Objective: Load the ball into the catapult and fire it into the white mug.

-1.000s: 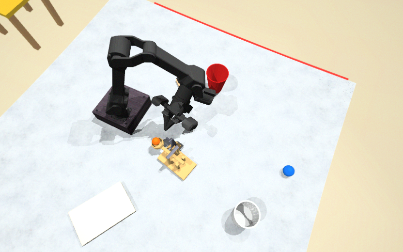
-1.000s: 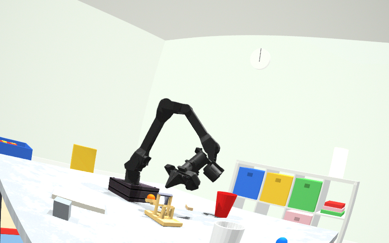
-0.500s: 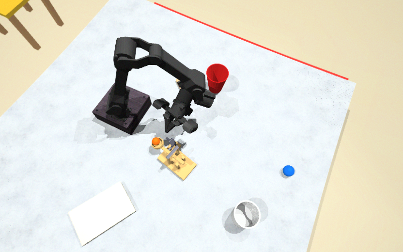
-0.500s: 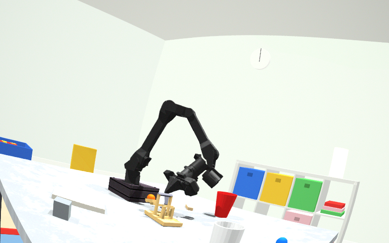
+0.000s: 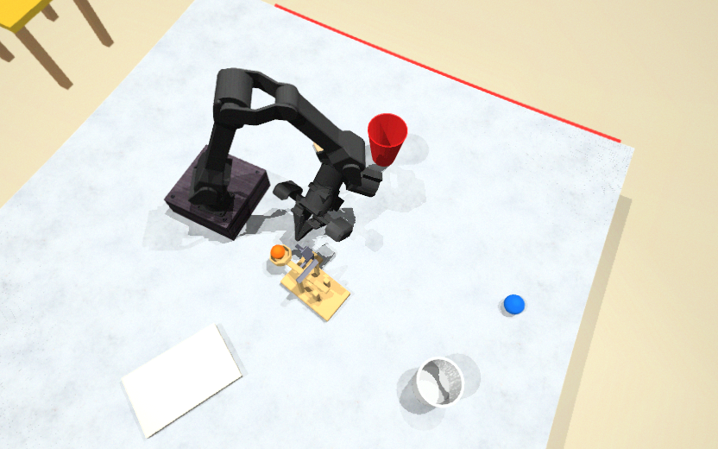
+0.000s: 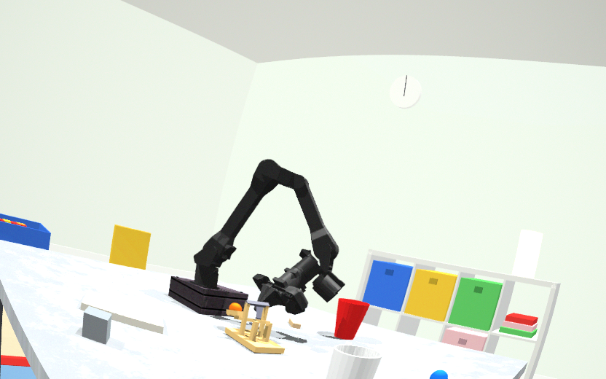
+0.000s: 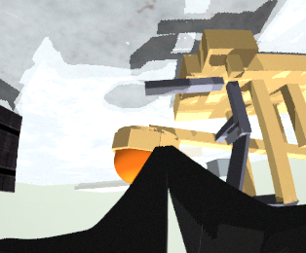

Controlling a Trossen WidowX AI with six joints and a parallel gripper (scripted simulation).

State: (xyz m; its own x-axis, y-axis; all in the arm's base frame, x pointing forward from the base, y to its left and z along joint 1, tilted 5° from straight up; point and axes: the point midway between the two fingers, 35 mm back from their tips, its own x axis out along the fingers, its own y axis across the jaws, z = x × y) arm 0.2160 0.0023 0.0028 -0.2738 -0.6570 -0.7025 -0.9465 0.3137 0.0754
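Right now my gripper tip is 4 cm to the left of the orange ball, 3 cm past it and 1 cm above it. From my gripper tip the other things lie so: red cup: 32 cm to the left, 10 cm ahead, 4 cm below; then small wooden block: 27 cm to the left, 6 cm below, 5 cm behind; then tan wooden catapult: 4 cm to the right, 4 cm ahead, 2 cm below.
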